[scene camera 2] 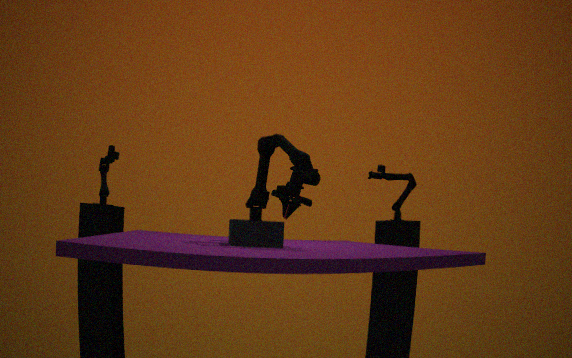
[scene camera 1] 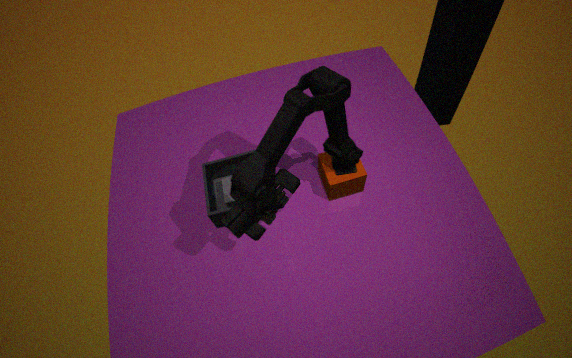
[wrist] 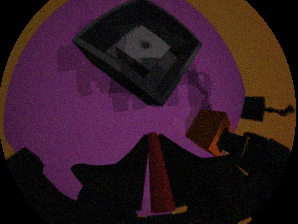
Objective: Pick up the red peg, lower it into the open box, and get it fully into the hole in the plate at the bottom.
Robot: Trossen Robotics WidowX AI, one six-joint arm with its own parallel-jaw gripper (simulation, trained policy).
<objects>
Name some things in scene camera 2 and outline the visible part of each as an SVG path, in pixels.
My gripper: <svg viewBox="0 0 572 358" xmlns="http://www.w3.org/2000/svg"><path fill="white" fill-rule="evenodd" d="M293 180L287 182L286 186L277 186L277 190L273 190L271 193L272 196L281 200L283 217L287 210L286 218L289 218L299 206L302 206L301 204L309 207L312 206L312 200L299 196L301 189L304 189L303 184Z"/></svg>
A dark grey box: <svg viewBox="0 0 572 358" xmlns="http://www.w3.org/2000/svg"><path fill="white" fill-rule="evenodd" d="M229 219L228 238L232 246L283 249L284 222Z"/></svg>
</objects>
